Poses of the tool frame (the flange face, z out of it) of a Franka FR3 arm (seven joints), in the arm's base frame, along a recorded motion.
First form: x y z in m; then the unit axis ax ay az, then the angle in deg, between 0 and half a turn.
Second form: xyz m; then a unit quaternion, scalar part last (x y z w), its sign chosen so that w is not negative. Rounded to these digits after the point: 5 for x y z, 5 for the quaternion.
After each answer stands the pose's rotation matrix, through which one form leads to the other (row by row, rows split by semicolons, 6 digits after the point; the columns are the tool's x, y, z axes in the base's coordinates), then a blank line. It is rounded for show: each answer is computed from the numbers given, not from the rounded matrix.
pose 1, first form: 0.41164 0.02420 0.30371 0.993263 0.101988 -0.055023 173.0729
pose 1, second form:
0.41164 0.02420 0.30371 0.99145 0.10180 -0.05492 0.06041
0.973240 0.208498 -0.096605; 0.195226 -0.971973 -0.130976; -0.121206 0.108611 -0.986667

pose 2, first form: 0.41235 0.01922 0.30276 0.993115 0.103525 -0.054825 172.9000
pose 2, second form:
0.41235 0.01922 0.30276 0.99121 0.10333 -0.05472 0.06192
0.972659 0.211612 -0.095682; 0.198060 -0.970979 -0.134058; -0.121273 0.111442 -0.986343

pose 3, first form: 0.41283 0.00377 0.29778 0.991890 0.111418 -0.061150 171.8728
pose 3, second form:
0.41283 0.00377 0.29778 0.98940 0.11114 -0.06100 0.07086
0.967856 0.228564 -0.104948; 0.211274 -0.965253 -0.153783; -0.136450 0.126667 -0.982516

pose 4, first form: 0.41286 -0.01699 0.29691 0.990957 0.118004 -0.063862 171.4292
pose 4, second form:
0.41286 -0.01699 0.29691 0.98819 0.11767 -0.06368 0.07472
0.964194 0.242086 -0.108276; 0.223051 -0.961138 -0.162672; -0.143449 0.132696 -0.980721

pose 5, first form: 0.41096 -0.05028 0.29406 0.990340 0.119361 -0.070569 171.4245
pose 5, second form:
0.41096 -0.05028 0.29406 0.98757 0.11903 -0.07037 0.07477
0.961761 0.245617 -0.121195; 0.224572 -0.960485 -0.164424; -0.156791 0.130920 -0.978916

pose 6, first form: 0.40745 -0.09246 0.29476 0.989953 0.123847 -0.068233 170.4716
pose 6, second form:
0.40745 -0.09246 0.29476 0.98653 0.12342 -0.06800 0.08306
0.960288 0.254809 -0.113662; 0.232219 -0.955739 -0.180658; -0.154664 0.147089 -0.976956

